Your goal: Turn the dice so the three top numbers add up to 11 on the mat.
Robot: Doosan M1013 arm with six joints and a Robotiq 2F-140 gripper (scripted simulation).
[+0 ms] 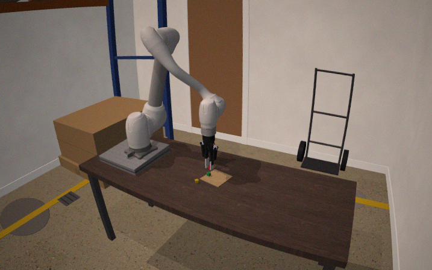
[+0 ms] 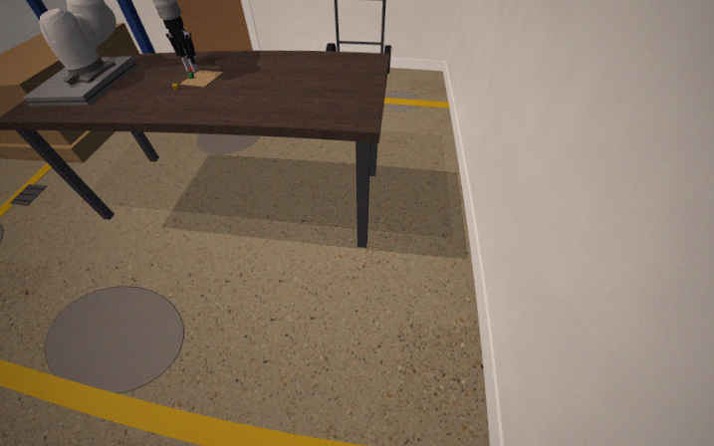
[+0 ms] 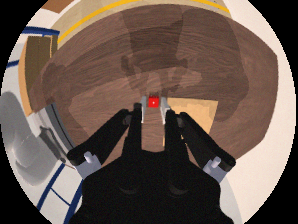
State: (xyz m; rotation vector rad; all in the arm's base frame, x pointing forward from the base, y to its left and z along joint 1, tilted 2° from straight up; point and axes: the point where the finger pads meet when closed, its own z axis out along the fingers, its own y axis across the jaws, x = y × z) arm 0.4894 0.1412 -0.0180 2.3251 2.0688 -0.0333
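The red die lies 3 cm below my hand. The rest, counted from my hand: green die 7 cm to the right, 4 cm ahead, 2 cm below; tan mat 10 cm ahead, 7 cm to the right, 3 cm below; yellow die 17 cm to the right, 3 cm below, 3 cm ahead.
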